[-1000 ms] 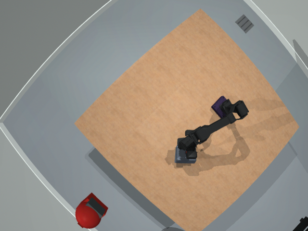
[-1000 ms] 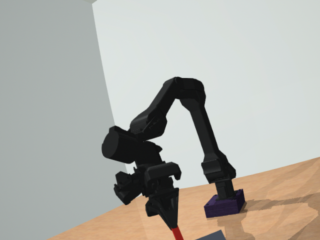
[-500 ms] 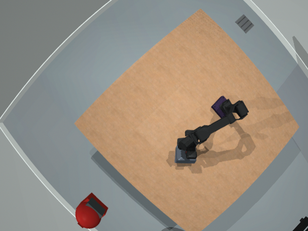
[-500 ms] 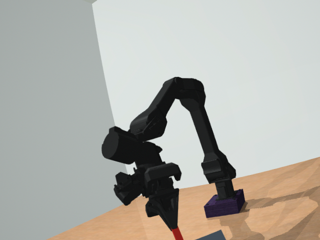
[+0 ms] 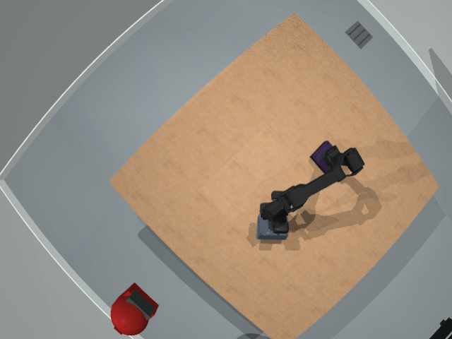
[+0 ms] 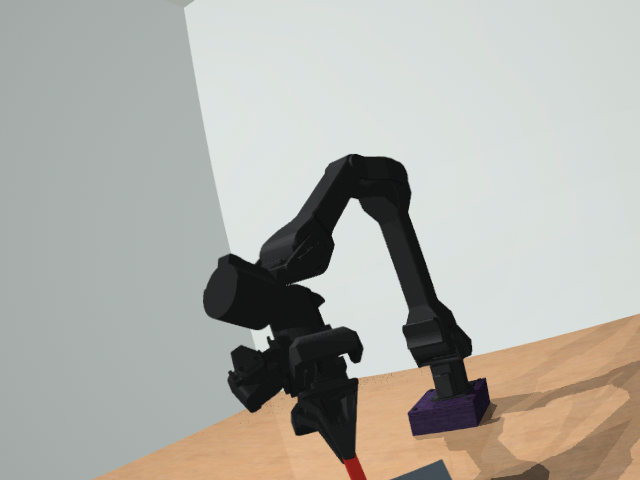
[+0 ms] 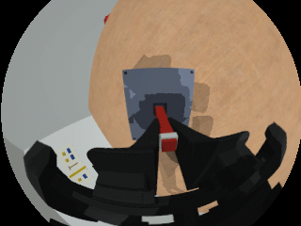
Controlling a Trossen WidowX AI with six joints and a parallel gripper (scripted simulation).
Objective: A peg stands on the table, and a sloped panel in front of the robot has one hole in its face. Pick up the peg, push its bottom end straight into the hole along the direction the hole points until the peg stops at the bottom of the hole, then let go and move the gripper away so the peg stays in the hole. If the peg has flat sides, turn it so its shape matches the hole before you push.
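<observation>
Right now the red peg is 10 mm behind my gripper tip, 10 mm to the right of it and 10 mm above it. Also, from my gripper tip: panel (30 mm ahead, 30 mm to the left, 60 mm below).
</observation>
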